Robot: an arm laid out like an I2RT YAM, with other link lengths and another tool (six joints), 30 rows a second.
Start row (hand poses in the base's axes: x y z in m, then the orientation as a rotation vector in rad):
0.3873, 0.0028, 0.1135, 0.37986, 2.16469, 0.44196
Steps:
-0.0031, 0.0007, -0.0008, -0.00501, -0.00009, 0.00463
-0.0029, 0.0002, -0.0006, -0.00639, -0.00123, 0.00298
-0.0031, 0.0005, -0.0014, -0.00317, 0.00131, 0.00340
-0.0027, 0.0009, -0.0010, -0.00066, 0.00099, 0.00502
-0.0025, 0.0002, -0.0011, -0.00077, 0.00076, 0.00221
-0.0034, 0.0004, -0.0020, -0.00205, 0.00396, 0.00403
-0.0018, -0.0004, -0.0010, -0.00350, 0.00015, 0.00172
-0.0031, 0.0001, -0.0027, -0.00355, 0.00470, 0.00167
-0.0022, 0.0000, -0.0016, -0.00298, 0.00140, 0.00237
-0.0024, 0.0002, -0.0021, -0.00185, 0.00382, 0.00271
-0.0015, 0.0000, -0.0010, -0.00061, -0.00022, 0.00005
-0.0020, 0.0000, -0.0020, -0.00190, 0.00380, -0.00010
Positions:
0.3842, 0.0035, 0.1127, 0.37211, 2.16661, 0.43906
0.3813, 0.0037, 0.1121, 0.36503, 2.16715, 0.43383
0.3782, 0.0042, 0.1107, 0.36001, 2.16979, 0.43212
0.3755, 0.0051, 0.1097, 0.35455, 2.17218, 0.43410
0.3730, 0.0053, 0.1086, 0.35197, 2.17361, 0.43442
0.3696, 0.0057, 0.1066, 0.34765, 2.17881, 0.43405
0.3678, 0.0053, 0.1056, 0.34392, 2.17992, 0.43113
0.3647, 0.0054, 0.1029, 0.34150, 2.18544, 0.42773
0.3625, 0.0054, 0.1013, 0.33771, 2.18784, 0.42562
0.3601, 0.0056, 0.0992, 0.33484, 2.19251, 0.42475
0.3586, 0.0056, 0.0982, 0.33439, 2.19240, 0.42412
0.3566, 0.0056, 0.0962, 0.33452, 2.19635, 0.42164

